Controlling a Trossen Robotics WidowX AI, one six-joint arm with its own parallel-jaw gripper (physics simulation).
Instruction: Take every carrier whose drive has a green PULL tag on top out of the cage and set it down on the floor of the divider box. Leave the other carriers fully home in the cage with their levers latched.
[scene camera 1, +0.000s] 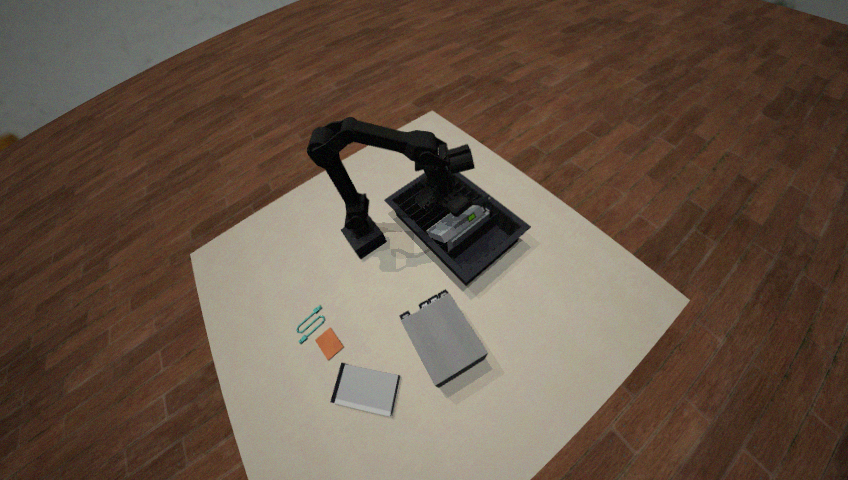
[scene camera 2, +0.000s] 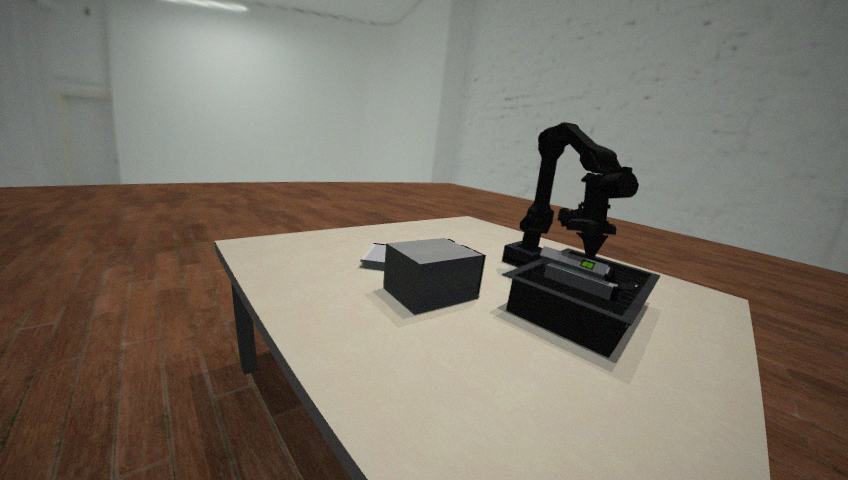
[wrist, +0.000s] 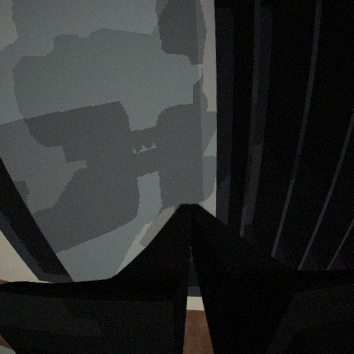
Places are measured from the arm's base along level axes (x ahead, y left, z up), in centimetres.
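Where they show: gripper, between the fingertips: (wrist: 188, 211); arm's base, origin of its link: (scene camera 1: 360, 228) (scene camera 2: 529, 247).
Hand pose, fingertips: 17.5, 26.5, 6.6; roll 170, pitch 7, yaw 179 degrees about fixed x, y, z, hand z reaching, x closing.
Each offset is from my fingertips to the top centre of the thing, as dx, dy, dz. "pt": to the spot under its first point. Level surfaces: height alone.
A silver-grey carrier (scene camera 1: 447, 227) (scene camera 2: 562, 259) (wrist: 75, 80) with a green tag @[+7.1, +2.2, +1.9] (scene camera 1: 471, 217) (scene camera 2: 587, 265) lies tilted in the dark divider box @[-0.7, +1.0, -3.4] (scene camera 1: 498, 261) (scene camera 2: 559, 315), across its middle. A grey bar @[pt +8.6, +1.4, -3.1] (scene camera 2: 577, 281) shows beside and below it; I cannot tell whether it is another carrier. My gripper (scene camera 2: 590, 255) (wrist: 188, 211) is shut and empty, pointing down over the box, its tips near the carrier's edge on the slotted side in the wrist view. Contact is not clear, and the tips are hidden in scene camera 1. The grey cage @[+29.1, -25.4, -0.7] (scene camera 1: 443, 339) (scene camera 2: 434, 279) stands apart; its inside is hidden.
Black lever-like parts @[pt +20.7, -21.9, -1.1] (scene camera 1: 433, 300) stick out at the cage's side facing the arm. A flat silver slab @[+26.9, -50.4, -9.9] (scene camera 1: 365, 389) (scene camera 2: 373, 255), an orange square @[pt +9.4, -54.1, -12.1] (scene camera 1: 329, 343) and a teal cable @[+0.1, -56.9, -11.7] (scene camera 1: 311, 324) lie on the table @[dz -12.6] (scene camera 1: 285, 273) (scene camera 2: 505, 386). The box has raised rims and thin dividers @[pt -6.9, -3.2, -4.6] (wrist: 305, 125).
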